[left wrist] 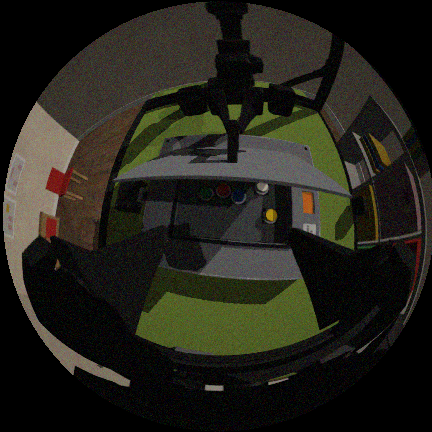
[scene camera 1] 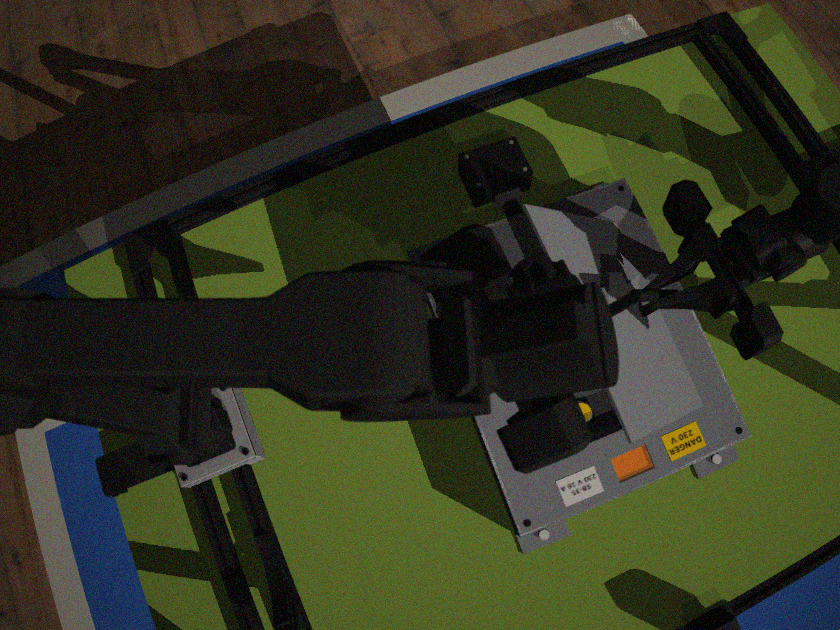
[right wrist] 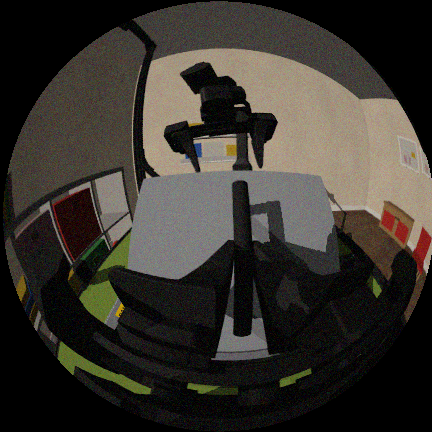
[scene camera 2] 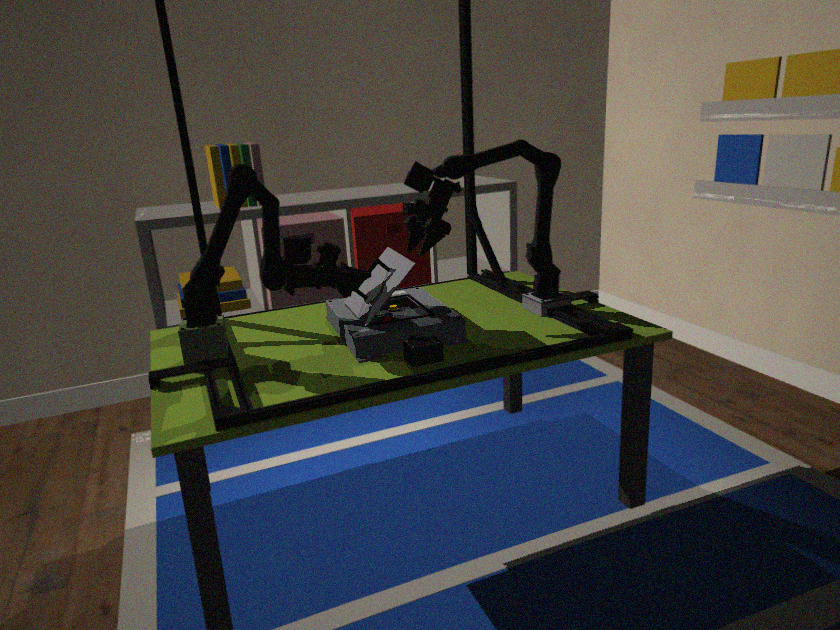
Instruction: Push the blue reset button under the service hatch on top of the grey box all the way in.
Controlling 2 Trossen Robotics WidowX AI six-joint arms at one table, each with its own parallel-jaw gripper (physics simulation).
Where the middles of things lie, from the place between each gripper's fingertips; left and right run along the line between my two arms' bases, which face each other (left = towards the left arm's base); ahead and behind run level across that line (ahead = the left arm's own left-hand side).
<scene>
Now: the service hatch (scene camera 1: pixel 654 388) 11 cm to the right of my left hand, 8 cm below it and 1 cm ahead of it.
Now: right hand 4 cm above the service hatch and 2 cm to the right of it.
</scene>
